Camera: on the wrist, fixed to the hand. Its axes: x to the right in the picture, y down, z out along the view.
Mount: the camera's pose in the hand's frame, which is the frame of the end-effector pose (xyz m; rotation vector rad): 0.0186 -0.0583 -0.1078 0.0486 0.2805 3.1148
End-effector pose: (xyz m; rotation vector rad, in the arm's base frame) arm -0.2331 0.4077 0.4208 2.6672 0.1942 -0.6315
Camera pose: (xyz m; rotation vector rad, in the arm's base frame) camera -0.1861 0.5053 0.4810 0.2756 -2.6026 0.7738
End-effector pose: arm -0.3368 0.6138 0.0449 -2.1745 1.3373 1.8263
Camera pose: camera -0.2163 0.5863 0.0359 -0.8492 -1.6228 0.1464
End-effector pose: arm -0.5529 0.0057 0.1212 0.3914 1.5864 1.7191
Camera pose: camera -0.6194 -0.0617 0.0412 -1.2446 0.2293 -0.8444
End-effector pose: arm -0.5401 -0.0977 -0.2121 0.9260 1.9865 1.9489
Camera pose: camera -0.6311 -0.1721 -0.2514 -1.3588 0.6369 -0.2782
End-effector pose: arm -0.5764 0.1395 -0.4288 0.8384 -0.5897 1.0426
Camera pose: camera -0.5117 0.2232 -0.4934 0.7332 0.7636 -1.9358
